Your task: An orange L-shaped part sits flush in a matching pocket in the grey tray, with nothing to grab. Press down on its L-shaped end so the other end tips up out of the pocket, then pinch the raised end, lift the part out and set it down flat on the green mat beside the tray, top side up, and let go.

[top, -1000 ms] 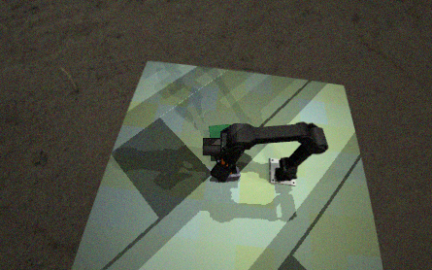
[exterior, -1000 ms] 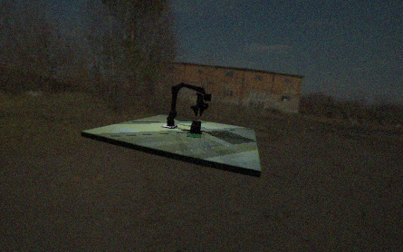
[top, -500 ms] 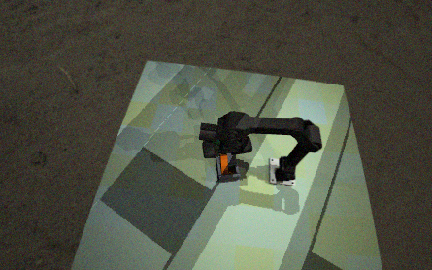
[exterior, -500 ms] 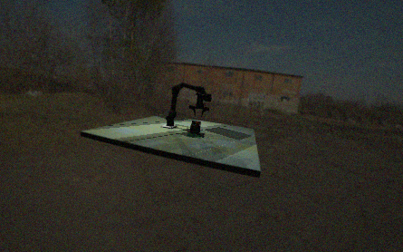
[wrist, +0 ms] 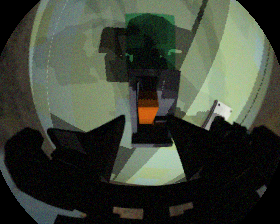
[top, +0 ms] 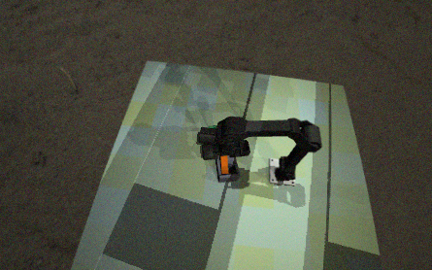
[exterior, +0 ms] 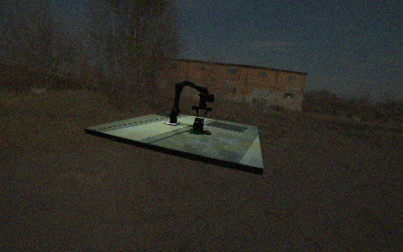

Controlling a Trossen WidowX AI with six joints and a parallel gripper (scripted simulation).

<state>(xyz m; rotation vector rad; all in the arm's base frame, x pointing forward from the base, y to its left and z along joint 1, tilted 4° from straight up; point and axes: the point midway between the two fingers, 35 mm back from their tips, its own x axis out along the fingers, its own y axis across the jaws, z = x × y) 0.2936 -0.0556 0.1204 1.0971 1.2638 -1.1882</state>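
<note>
Now: the orange L-shaped part 2 cm behind my gripper tip, 3 cm to the left of it and 7 cm below it. Also, from my gripper tip: green mat (15 cm to the right, 13 cm below).
</note>
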